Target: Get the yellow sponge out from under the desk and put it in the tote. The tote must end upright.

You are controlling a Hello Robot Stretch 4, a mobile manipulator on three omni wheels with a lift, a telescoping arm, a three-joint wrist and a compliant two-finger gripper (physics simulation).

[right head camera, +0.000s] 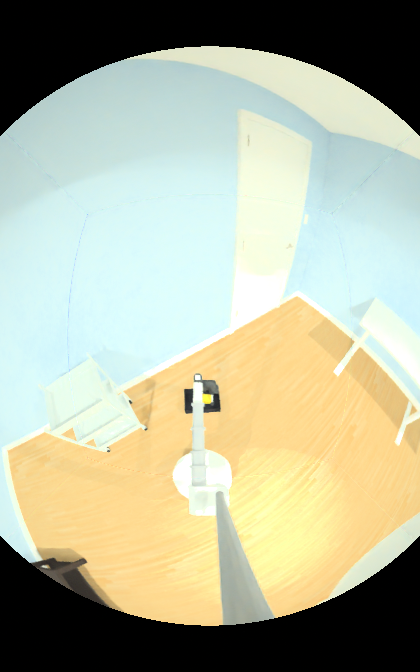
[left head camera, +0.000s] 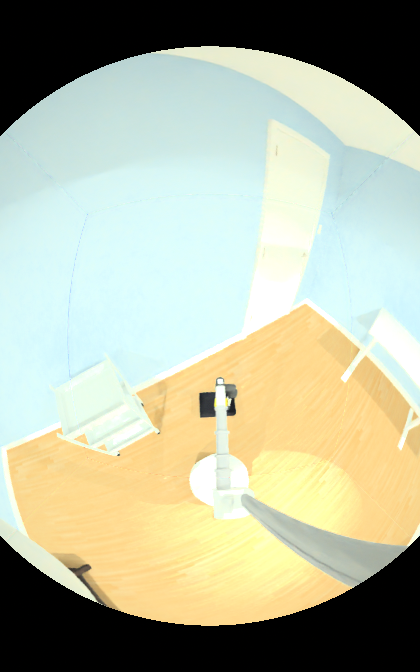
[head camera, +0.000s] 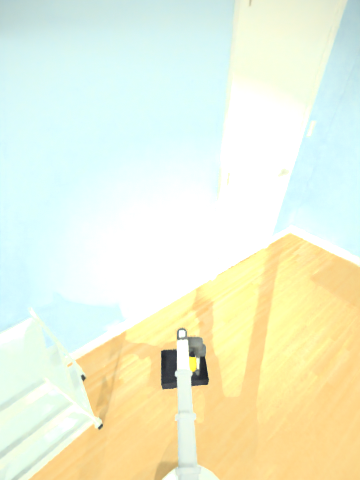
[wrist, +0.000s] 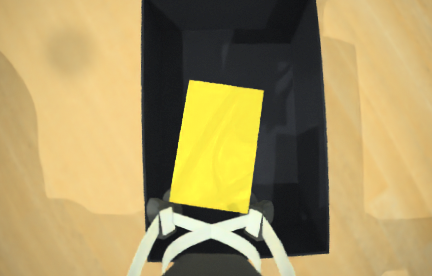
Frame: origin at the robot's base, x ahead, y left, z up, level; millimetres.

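Seen in the pictures: gripper, fingertip midpoint: [left head camera: 227,403] [head camera: 196,366] [wrist: 209,205].
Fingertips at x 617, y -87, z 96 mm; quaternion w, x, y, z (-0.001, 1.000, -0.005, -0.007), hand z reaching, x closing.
Offsets run from my fingertips to a thing's middle. Level surfaces: height alone.
My gripper [wrist: 209,205] [head camera: 196,367] is shut on the yellow sponge @(7 mm ahead, 56 mm left, 21 mm up) [wrist: 217,145] [head camera: 193,364] [right head camera: 207,398], with a fingertip at each side of the sponge's near end. The black tote @(26 mm ahead, 85 mm left, 73 mm down) [wrist: 312,100] [head camera: 169,386] [left head camera: 207,406] [right head camera: 188,404] stands upright on the floor with its opening up. In the wrist view the sponge lies within the outline of the tote's walls, left of its middle and towards its near end. The sponge's exact height against the rim cannot be told. In the head views the arm and wrist hide part of the tote.
A white rack-like piece of furniture [left head camera: 90,392] [right head camera: 75,390] stands at the left by the wall. A white desk @(597 mm up) [left head camera: 397,342] [right head camera: 387,325] stands at the right. A door [left head camera: 295,200] is in the far wall. Dark brown furniture [right head camera: 75,582] shows at the lower left.
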